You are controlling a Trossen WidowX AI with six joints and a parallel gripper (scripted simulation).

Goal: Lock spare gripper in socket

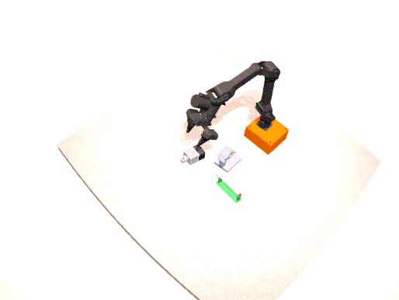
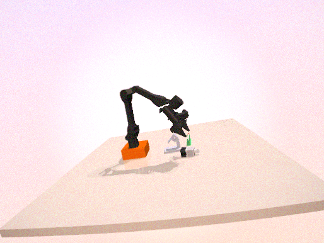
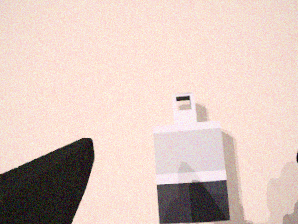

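Right now my gripper tip is 110 mm above the spare gripper. Also, from my gripper tip: pale grey mount (100 mm behind, 130 mm to the left, 80 mm below); green cradle (10 mm ahead, 240 mm to the left, 110 mm below).
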